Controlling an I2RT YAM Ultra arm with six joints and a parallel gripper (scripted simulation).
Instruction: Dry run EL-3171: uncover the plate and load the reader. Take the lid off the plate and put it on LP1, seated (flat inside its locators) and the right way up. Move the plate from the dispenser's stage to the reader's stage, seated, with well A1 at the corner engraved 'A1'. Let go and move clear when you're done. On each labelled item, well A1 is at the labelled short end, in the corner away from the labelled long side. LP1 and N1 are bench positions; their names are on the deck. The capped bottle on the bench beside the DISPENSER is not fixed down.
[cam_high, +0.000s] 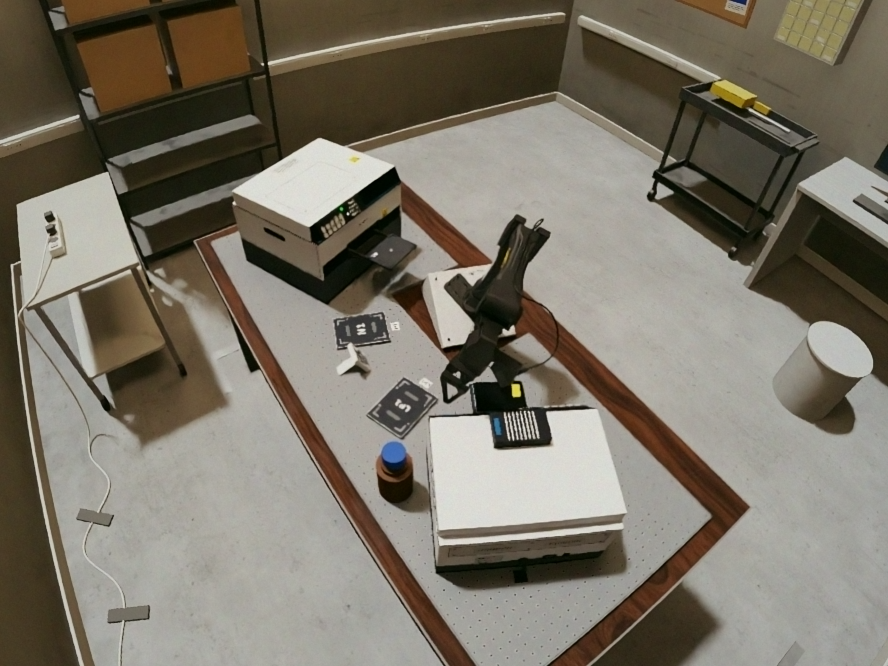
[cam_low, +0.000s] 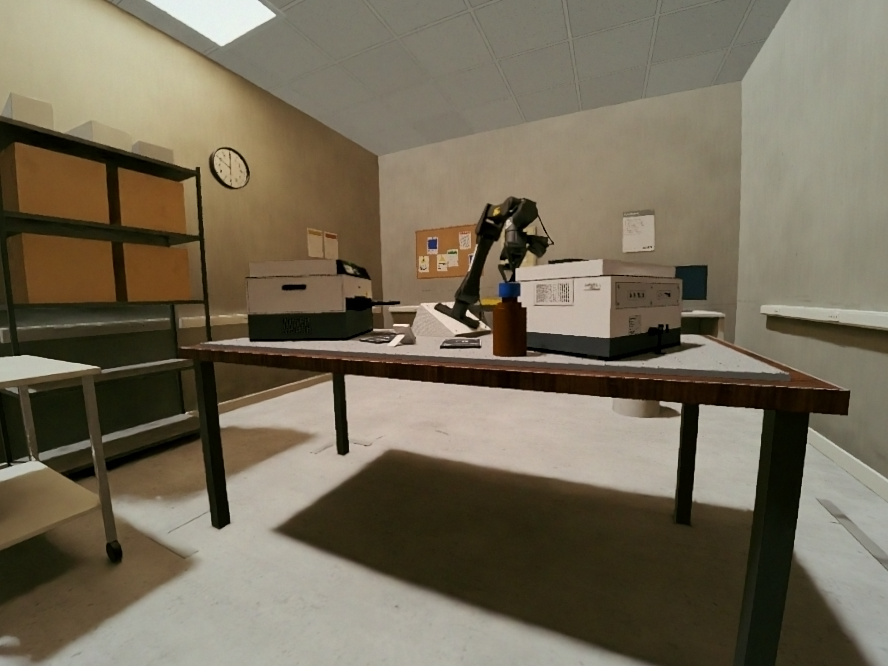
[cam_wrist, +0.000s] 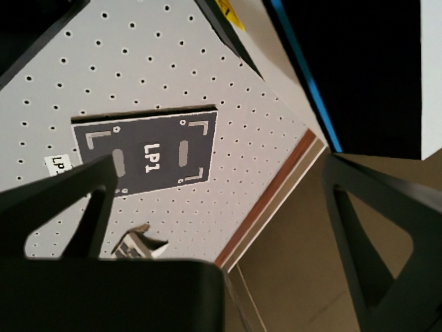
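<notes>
Right now my hand is 130 mm past the well plate, 120 mm above it and 30 mm to the right of it. The rest, counted from my hand: label 210 mm below, 170 mm to the right, 70 mm behind.
</notes>
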